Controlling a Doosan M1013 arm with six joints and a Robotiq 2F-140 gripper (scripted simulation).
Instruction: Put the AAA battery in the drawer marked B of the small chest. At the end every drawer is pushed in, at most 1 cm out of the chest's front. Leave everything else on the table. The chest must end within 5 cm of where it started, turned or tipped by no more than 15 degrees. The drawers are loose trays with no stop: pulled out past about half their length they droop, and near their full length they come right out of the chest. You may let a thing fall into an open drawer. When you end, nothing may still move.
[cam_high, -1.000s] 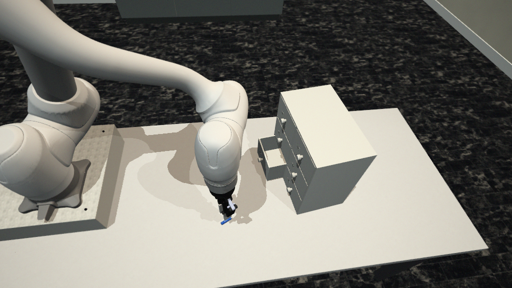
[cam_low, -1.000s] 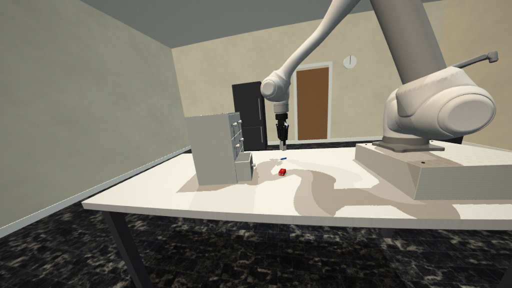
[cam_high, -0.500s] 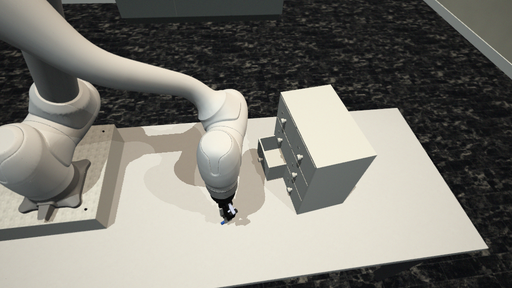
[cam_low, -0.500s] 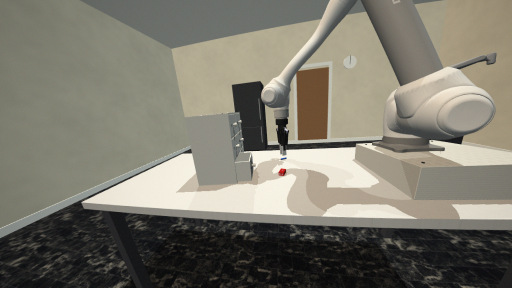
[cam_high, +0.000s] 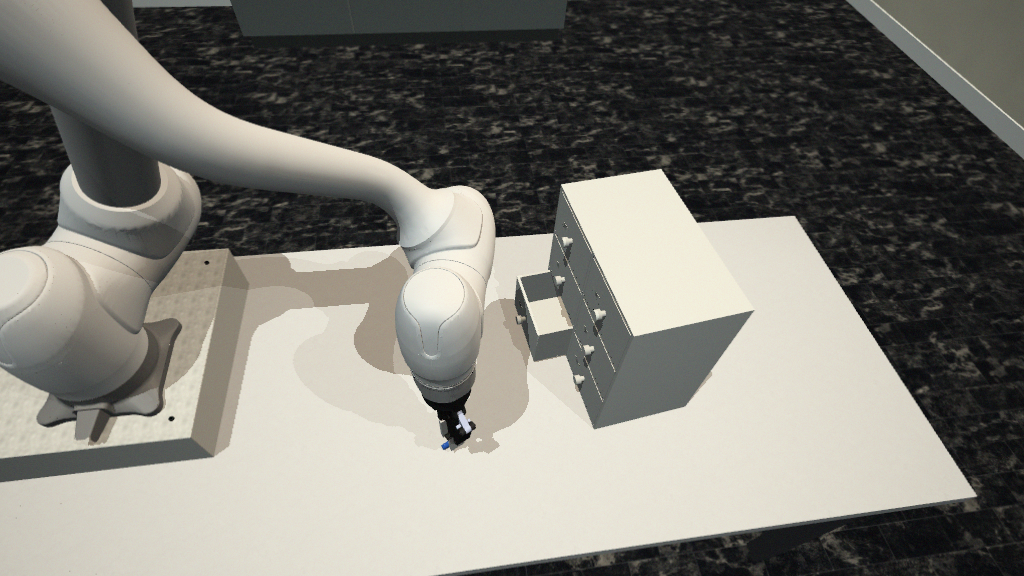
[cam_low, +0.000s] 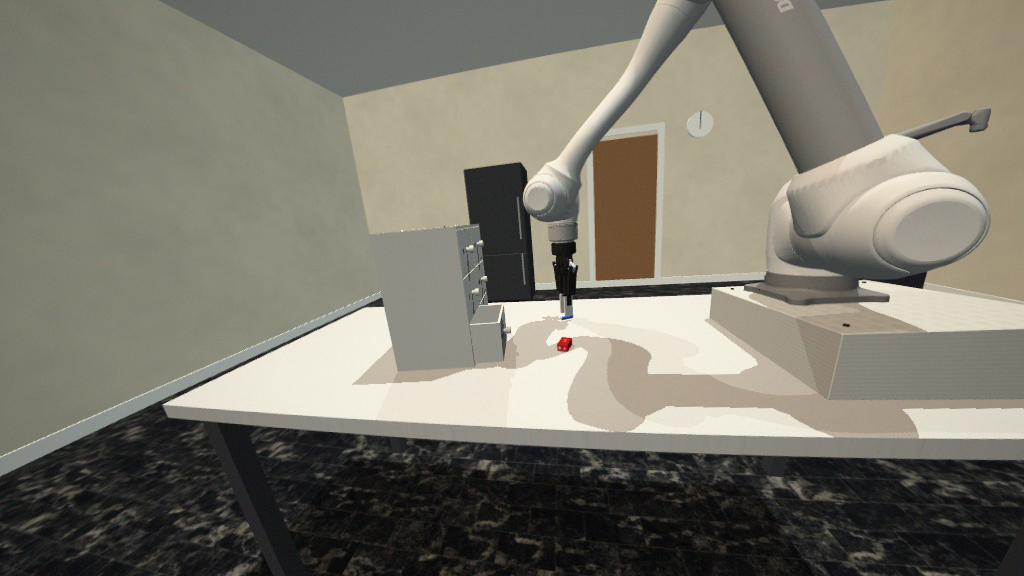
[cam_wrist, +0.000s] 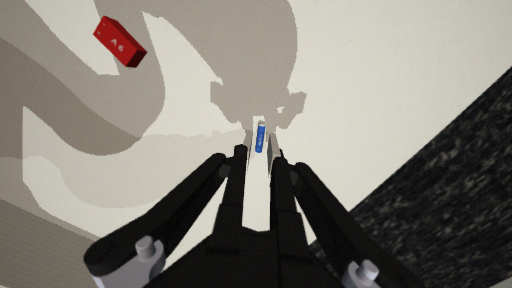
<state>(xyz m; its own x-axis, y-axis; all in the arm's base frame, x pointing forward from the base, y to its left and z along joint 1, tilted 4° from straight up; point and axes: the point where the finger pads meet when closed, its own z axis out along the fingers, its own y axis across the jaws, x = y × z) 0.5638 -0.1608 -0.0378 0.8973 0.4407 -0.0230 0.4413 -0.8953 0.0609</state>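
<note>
The blue AAA battery is 5 cm below my hand. The rest, counted from my hand: red block (1 cm ahead, 22 cm to the left, 4 cm below).
</note>
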